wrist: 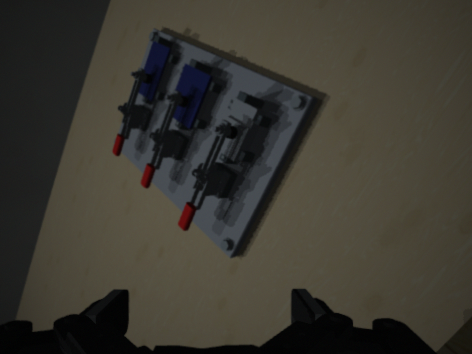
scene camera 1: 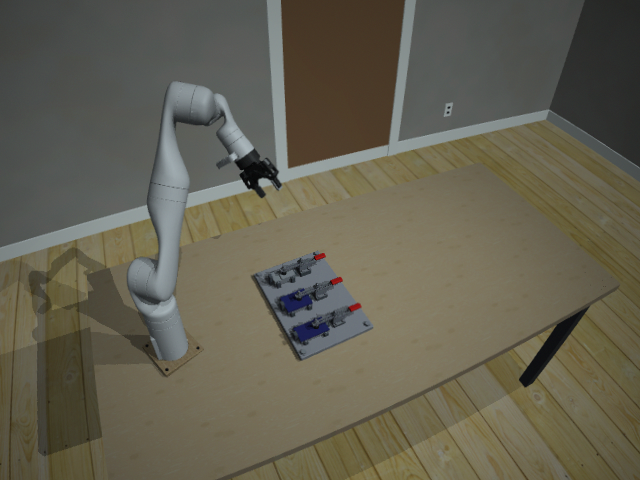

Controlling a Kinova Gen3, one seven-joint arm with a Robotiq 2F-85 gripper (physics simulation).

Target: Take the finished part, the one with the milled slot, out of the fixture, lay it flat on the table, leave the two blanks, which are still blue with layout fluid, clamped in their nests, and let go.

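Pixels of known places: gripper, fingertip midpoint: point(wrist: 210, 308) point(scene camera 1: 272, 193); arm's base at its link origin: point(scene camera 1: 172, 347).
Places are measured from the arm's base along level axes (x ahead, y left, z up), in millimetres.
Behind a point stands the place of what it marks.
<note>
The finished part point(scene camera 1: 275, 277) {x 355, y 113, z 32 mm} point(wrist: 243, 109) {x 354, y 117, z 32 mm}, pale grey, sits in the end nest of the fixture plate point(scene camera 1: 354, 324) {x 513, y -126, z 6 mm} point(wrist: 285, 125) {x 346, y 165, z 6 mm}, partly hidden under its clamp; its slot is hard to make out. The clamp's arm reaches over it, and its red handle point(scene camera 1: 320, 256) {x 512, y 124, z 52 mm} point(wrist: 186, 216) {x 509, y 131, z 52 mm} points outward. Two blue blanks, the middle one point(scene camera 1: 295, 303) {x 378, y -3, z 27 mm} point(wrist: 195, 82) {x 362, y 13, z 27 mm} and the far-end one point(scene camera 1: 311, 331) {x 385, y -110, z 22 mm} point(wrist: 157, 60) {x 369, y -99, z 22 mm}, lie in the other nests under clamp arms. My gripper point(scene camera 1: 270, 190) {x 419, y 299, z 210 mm} point(wrist: 210, 308) {x 419, y 299, z 210 mm} is open and empty, tilted, high above the table and away from the fixture.
The blanks' clamps have red handles, the middle one point(scene camera 1: 336, 280) {x 520, y 17, z 46 mm} point(wrist: 147, 176) {x 518, y 24, z 48 mm} and the end one point(scene camera 1: 354, 306) {x 528, y -91, z 43 mm} point(wrist: 118, 145) {x 526, y -84, z 42 mm}, beyond the plate's edge. The wooden table point(scene camera 1: 439, 258) {x 909, y 10, z -9 mm} point(wrist: 375, 200) {x 361, y 295, z -9 mm} extends around the fixture. Bolt heads stand at the plate's corners. A wall and door are behind the table.
</note>
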